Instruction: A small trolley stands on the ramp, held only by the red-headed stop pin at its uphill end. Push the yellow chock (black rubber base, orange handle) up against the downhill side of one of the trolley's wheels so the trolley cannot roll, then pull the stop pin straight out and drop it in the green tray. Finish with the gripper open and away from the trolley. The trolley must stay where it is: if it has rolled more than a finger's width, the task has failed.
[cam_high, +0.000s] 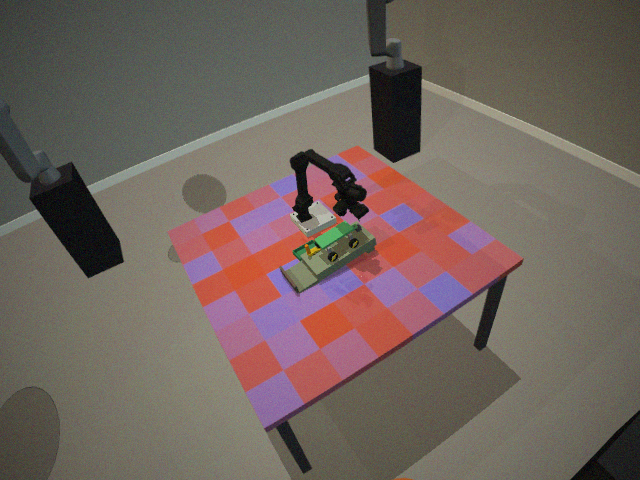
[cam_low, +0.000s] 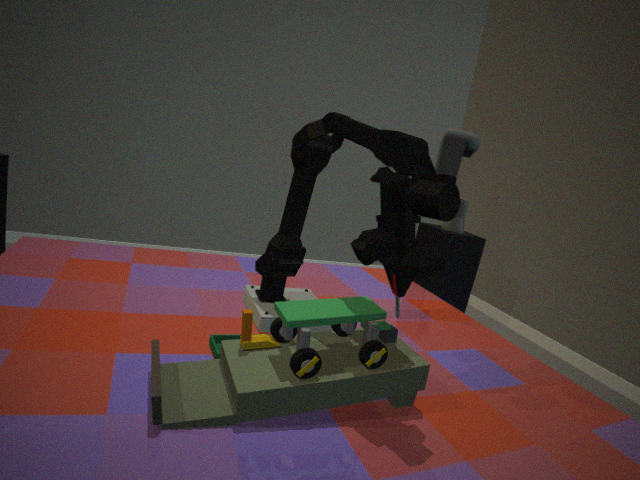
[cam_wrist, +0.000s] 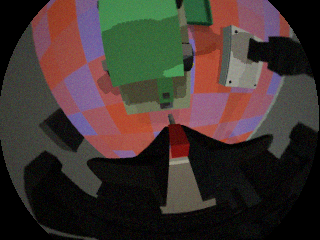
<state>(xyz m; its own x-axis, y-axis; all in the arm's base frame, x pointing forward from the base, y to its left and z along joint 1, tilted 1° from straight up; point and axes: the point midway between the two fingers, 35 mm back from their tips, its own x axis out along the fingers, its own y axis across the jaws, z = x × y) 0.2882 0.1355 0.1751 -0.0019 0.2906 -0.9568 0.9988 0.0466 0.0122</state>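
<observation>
Now: gripper tip 240 mm to the left of the green tray, 180 mm above it and 90 mm past it. Also, from my gripper tip: yellow chock 240 mm to the right, 90 mm below, 10 mm behind; dark end board 390 mm to the right, 140 mm below, 40 mm ahead; red-headed stop pin right at my gripper tip.
</observation>
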